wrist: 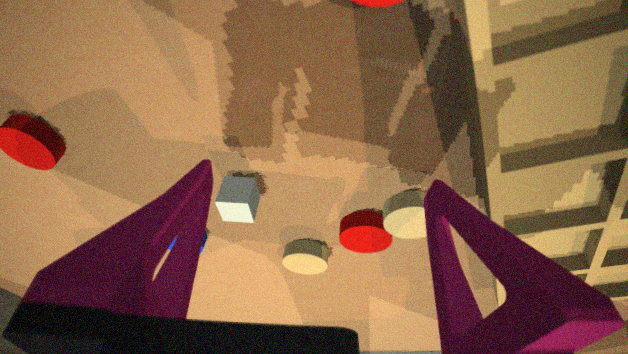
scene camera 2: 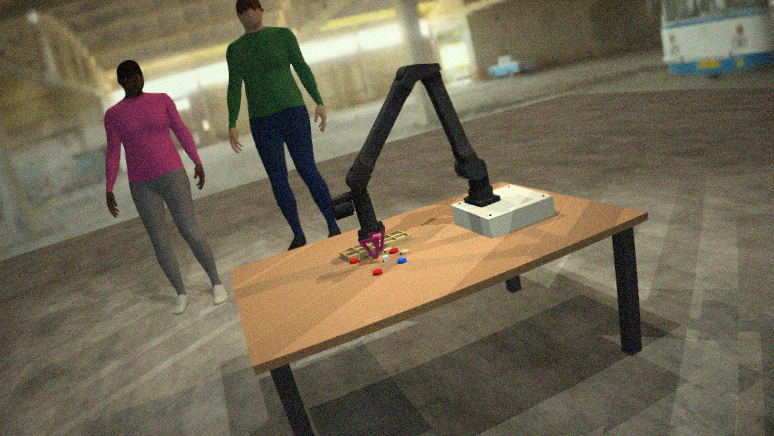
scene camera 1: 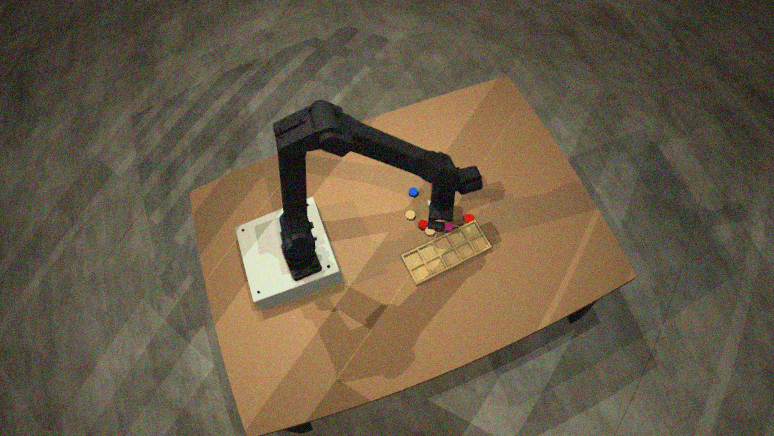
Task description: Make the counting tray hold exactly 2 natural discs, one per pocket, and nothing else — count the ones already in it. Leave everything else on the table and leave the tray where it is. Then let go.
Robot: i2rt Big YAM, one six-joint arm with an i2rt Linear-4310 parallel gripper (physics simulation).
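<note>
Two natural discs lie flat on the table. One natural disc is farther from the tray. The other natural disc lies near the tray's long side, close beside a red disc, and is partly covered by the right finger in the wrist view. The tan counting tray has two rows of pockets; no disc shows in them. My gripper is open and empty, above the table beside the tray.
A pale cube stands near the left finger. A blue disc lies farther from the tray. Another red disc is by the tray's far end; a third red disc lies apart.
</note>
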